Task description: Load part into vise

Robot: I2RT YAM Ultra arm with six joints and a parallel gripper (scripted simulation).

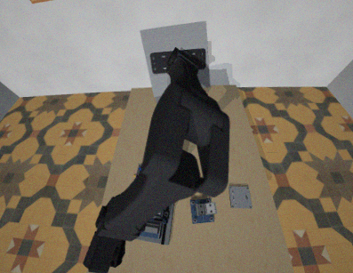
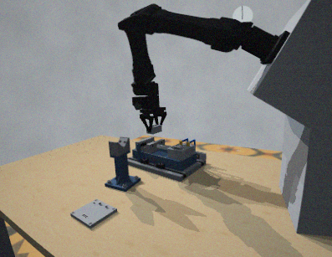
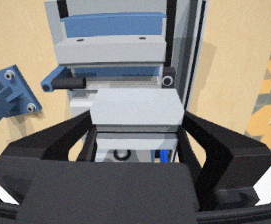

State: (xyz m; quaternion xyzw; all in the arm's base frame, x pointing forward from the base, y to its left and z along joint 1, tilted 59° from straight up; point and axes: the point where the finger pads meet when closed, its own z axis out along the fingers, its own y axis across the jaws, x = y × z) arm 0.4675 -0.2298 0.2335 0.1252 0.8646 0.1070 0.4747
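Right now the moving jaw is 2 cm behind my hand, 3 cm to the left of it and 6 cm below it. The rest, counted from my hand: fixed jaw 4 cm ahead, 2 cm to the left, 6 cm below; part 1 cm above; work stop 2 cm ahead, 7 cm to the left, 5 cm below.
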